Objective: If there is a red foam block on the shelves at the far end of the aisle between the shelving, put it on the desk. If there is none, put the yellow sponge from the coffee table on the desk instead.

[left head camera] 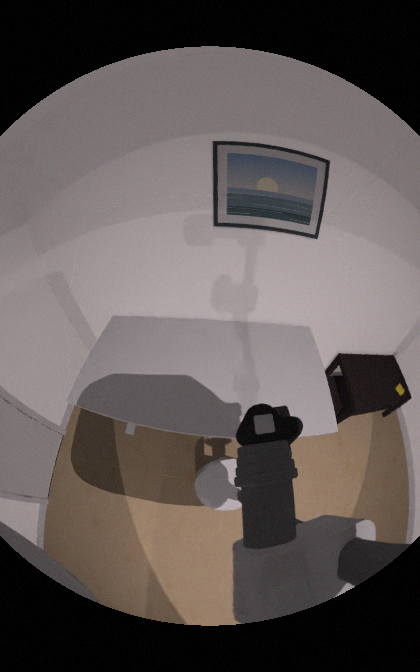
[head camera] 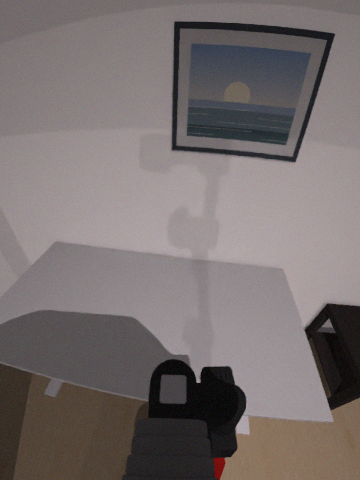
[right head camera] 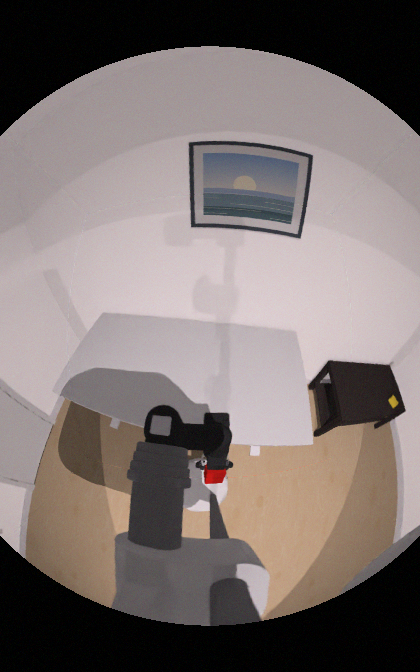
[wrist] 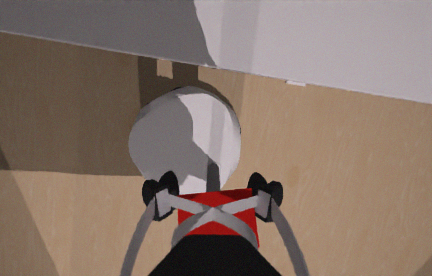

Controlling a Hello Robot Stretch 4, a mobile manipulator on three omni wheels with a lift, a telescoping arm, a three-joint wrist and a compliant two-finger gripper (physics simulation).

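Places are measured from the robot's base along level axes (x ahead, y left, z up), in millimetres.
Pixels of known places: gripper, fingertip midpoint: (wrist: 213, 187); robot's base at its link origin: (right head camera: 199, 483) (wrist: 190, 136).
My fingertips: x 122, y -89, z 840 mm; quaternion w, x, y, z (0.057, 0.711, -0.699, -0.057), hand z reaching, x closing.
Ahead of a thing's pixels: the offset from my fingertips to its top centre. Level surfaces: height alone.
My gripper (right head camera: 214, 465) (wrist: 213, 187) is shut on a red foam block @(dx -25, dy +0, dz +69 mm) (right head camera: 215, 475) (wrist: 217, 225); in the wrist view the block sits between the two fingertips. A corner of the block also shows at the bottom of the head view (head camera: 219, 468). The block is in front of the near edge of the desk, over the floor and a round white stool. The desk @(dz -148 mm) (head camera: 255, 310) (left head camera: 295, 370) (right head camera: 275, 380) (wrist: 340, 40) is a grey-white top against the wall. The yellow sponge @(dx +237, dy -1617, dz -373 mm) (left head camera: 400, 389) (right head camera: 393, 401) lies on the dark coffee table @(dz -418 mm) (left head camera: 370, 380) (right head camera: 360, 390) to the right. The shelves do not show.
The round white stool (left head camera: 212, 485) (wrist: 165, 140) stands on the wooden floor @(dz -868 mm) (left head camera: 165, 540) (right head camera: 300, 495) close to the desk's near edge. The dark table stands beside the desk's right end. A framed sunset picture (head camera: 240, 95) (left head camera: 270, 190) (right head camera: 250, 190) hangs on the wall above the desk.
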